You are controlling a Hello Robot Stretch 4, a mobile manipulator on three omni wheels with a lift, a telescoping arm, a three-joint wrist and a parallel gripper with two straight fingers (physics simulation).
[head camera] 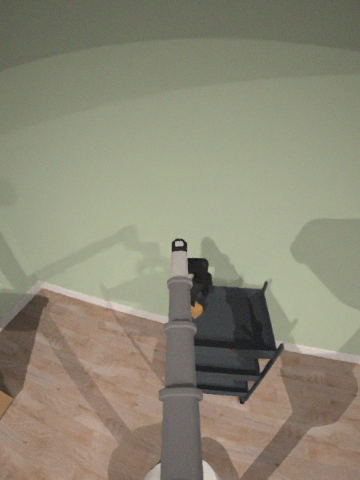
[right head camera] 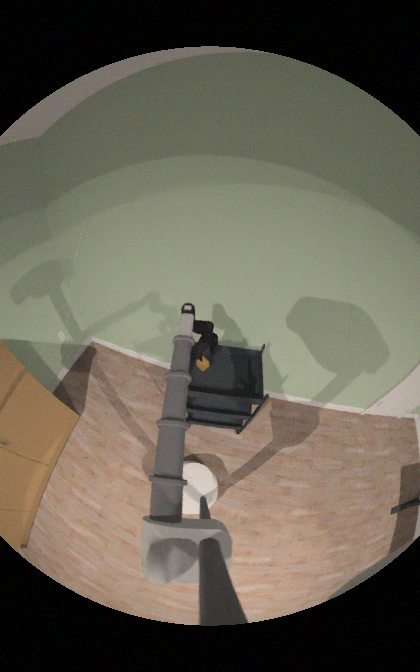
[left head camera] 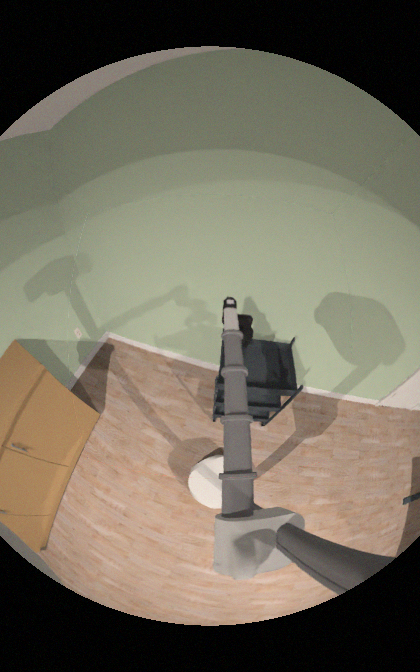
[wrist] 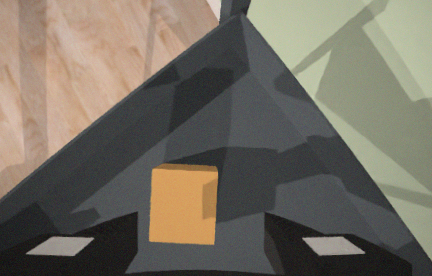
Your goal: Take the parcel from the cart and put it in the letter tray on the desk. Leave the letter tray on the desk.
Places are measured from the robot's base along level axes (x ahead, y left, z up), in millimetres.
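Pixels of known places: gripper, between the fingertips: (head camera: 198,300) (wrist: 201,232).
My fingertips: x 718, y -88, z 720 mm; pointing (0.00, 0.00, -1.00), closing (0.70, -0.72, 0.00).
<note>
Behind a point stands the place of what it marks.
The parcel is a small orange box (head camera: 197,310) @(x 690, y -83, z 683 mm) (right head camera: 202,363) (wrist: 183,206) @(x 714, y -72, z 685 mm) on the top shelf of the dark grey cart (head camera: 270,327) @(x 581, y -398, z 692 mm) (left head camera: 294,367) (right head camera: 261,375) (wrist: 300,115) @(x 832, y -91, z 669 mm). In the wrist view its sides stand about in line with my fingers, and it lies a little left of the middle of the gap, beyond the fingertips. My gripper (wrist: 201,232) @(x 718, y -88, z 720 mm) is open and empty, above the cart's top. The arm hides the parcel in the left head view and part of it in the head view. The letter tray and the desk do not show.
A green wall stands right behind the cart. An orange-brown cabinet (left head camera: 45,450) (right head camera: 30,450) stands at the left. A round white object (left head camera: 207,482) (right head camera: 200,487) is on the floor below my arm. A dark bar (left head camera: 412,498) (right head camera: 405,506) shows at the right edge.
</note>
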